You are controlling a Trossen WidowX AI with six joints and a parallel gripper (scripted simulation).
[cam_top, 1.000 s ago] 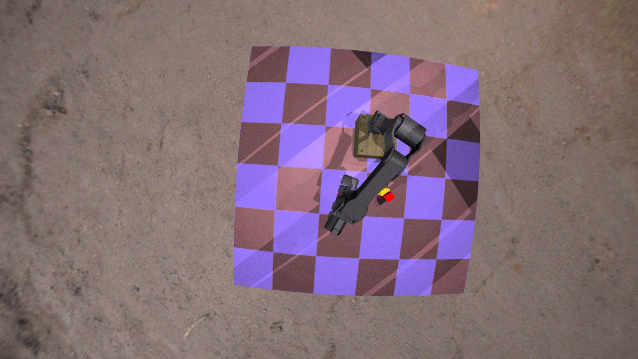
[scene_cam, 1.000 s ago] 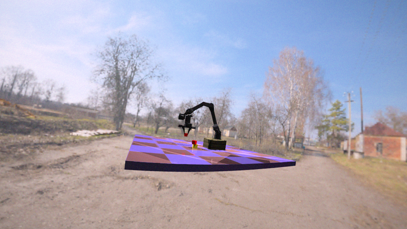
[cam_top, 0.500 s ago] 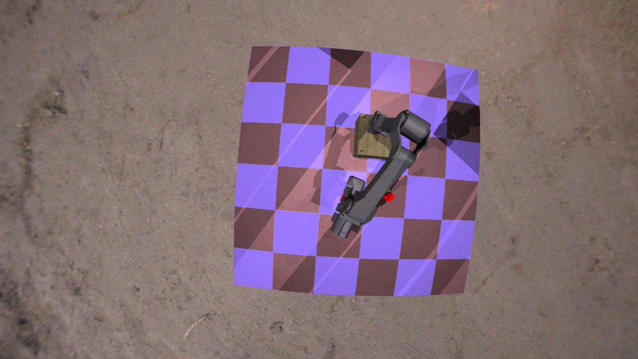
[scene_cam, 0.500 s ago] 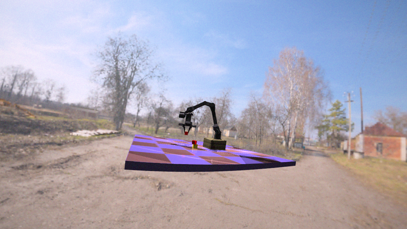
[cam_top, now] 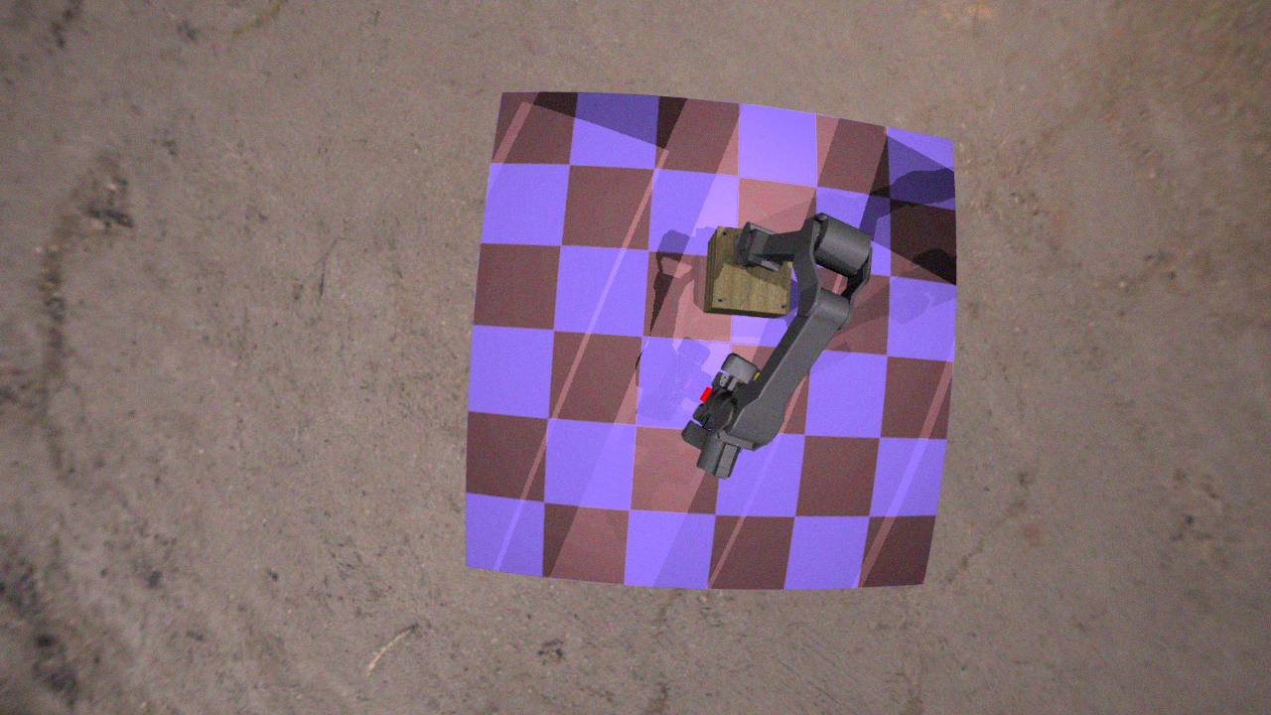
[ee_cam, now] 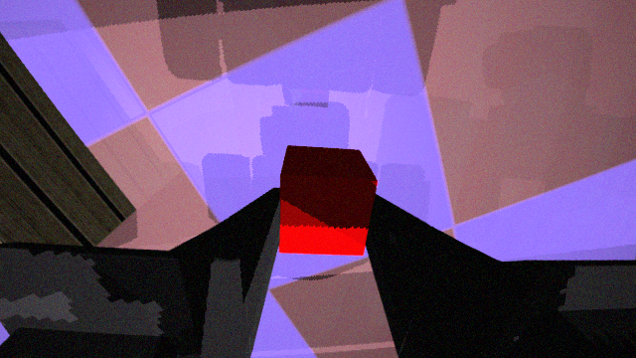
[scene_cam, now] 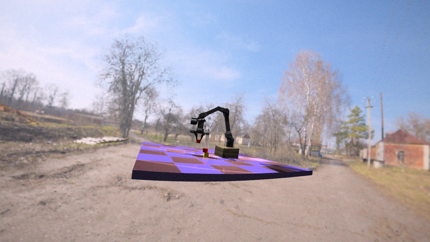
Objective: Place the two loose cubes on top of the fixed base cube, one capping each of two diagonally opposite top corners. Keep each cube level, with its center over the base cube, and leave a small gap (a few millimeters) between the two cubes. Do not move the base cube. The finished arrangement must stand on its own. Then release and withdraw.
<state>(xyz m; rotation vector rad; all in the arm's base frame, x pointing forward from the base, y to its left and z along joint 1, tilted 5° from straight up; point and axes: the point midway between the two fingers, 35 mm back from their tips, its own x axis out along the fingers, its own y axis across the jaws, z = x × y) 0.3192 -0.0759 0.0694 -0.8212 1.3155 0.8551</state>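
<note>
Right now the red cube is 10 mm behind my gripper tip, 170 mm to the left of it and 70 mm below it. Round my gripper tip: yellow base cube: 30 mm behind, 150 mm to the left, 100 mm below.
</note>
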